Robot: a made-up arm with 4 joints.
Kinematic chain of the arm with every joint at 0, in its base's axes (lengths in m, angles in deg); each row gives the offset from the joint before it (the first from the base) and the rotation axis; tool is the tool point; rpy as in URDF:
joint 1: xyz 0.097 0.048 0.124 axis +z
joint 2: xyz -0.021 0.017 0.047 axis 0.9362 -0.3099 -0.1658
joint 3: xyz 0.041 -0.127 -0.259 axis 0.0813 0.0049 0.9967
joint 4: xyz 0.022 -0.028 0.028 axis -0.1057 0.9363 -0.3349
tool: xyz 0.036 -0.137 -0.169 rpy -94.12 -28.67 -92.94
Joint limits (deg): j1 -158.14..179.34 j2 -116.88..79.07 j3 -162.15..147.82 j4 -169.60..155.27
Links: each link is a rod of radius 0.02 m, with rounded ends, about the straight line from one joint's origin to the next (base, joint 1, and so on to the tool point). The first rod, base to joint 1, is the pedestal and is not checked.
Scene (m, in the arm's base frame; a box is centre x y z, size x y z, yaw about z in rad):
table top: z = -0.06
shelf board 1: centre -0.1 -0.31 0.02 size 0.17 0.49 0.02 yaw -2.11
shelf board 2: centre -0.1 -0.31 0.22 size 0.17 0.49 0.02 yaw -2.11
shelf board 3: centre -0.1 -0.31 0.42 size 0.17 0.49 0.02 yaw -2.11
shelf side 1: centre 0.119 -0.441 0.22 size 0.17 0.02 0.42 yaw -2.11
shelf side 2: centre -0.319 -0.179 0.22 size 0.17 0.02 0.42 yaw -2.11
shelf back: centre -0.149 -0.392 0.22 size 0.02 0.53 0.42 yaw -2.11
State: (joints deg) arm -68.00 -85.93 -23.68 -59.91
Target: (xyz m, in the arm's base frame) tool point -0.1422 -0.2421 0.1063
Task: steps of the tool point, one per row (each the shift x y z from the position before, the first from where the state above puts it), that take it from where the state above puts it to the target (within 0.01 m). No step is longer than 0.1 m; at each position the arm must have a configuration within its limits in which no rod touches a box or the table.
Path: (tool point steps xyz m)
1: 0.0157 0.0200 -0.0006
2: 0.0182 0.0267 0.0021
3: 0.0198 0.0331 0.0024
4: 0.0211 0.0387 0.0002
5: 0.0218 0.0429 -0.0042
6: -0.0184 -0.0135 -0.0307
7: -0.0155 -0.0062 -0.0361
8: -0.0114 0.0017 -0.0395
9: -0.0058 0.0097 -0.0409
10: 0.0005 0.0172 -0.0400
11: 0.0076 0.0239 -0.0370
12: -0.0285 -0.0432 -0.0124
13: -0.0271 -0.0454 0.0007
14: -0.0235 -0.0435 0.0117

